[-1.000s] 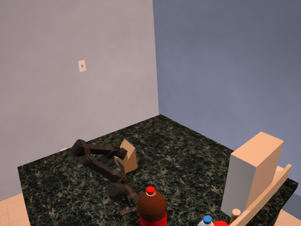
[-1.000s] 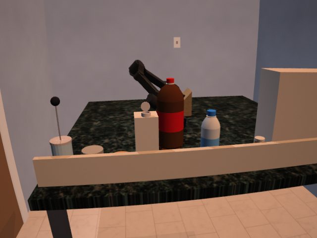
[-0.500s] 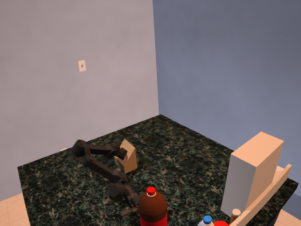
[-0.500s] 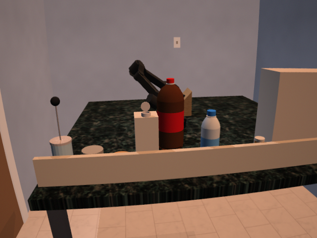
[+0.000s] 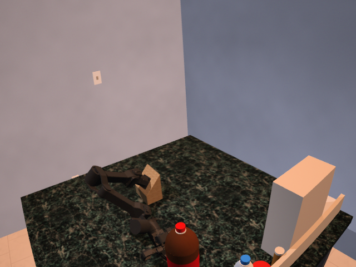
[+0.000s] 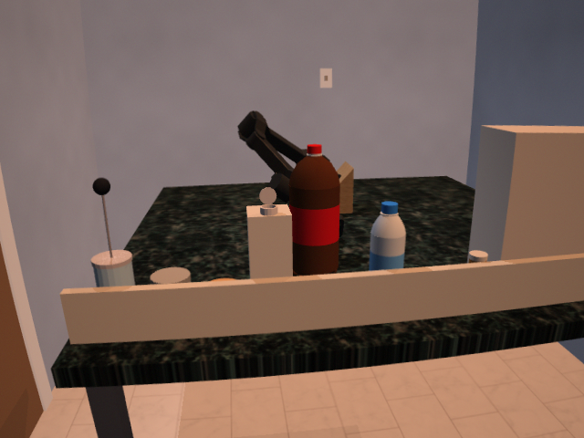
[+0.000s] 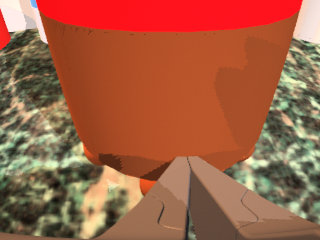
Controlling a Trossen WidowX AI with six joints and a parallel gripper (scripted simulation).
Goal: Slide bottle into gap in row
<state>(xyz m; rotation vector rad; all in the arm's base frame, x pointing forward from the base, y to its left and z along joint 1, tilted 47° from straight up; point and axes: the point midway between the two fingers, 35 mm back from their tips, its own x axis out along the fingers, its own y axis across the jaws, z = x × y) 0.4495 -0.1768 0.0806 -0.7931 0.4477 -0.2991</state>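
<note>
Right now the cola bottle is 10 cm above my hand, 9 cm ahead of it and 1 cm to the right of it. From my hand the other things lie so: water bottle 27 cm ahead, 10 cm to the left, 5 cm above; red lid 27 cm ahead, 22 cm to the left, 3 cm below; rail 31 cm ahead, 15 cm to the left, 1 cm below.
</note>
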